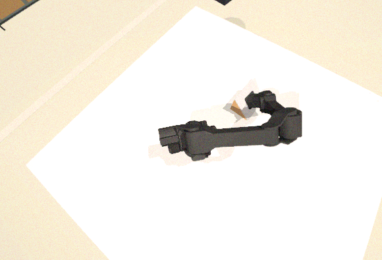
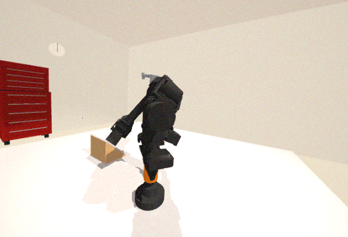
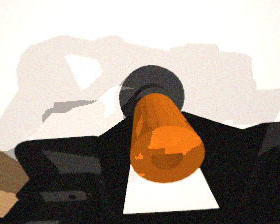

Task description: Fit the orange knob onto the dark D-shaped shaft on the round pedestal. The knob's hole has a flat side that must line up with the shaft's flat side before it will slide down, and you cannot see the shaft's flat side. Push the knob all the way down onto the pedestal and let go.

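Now: the orange knob 2 cm above my gripper tip. From my gripper tip the other things lie so: round pedestal 4 cm below.
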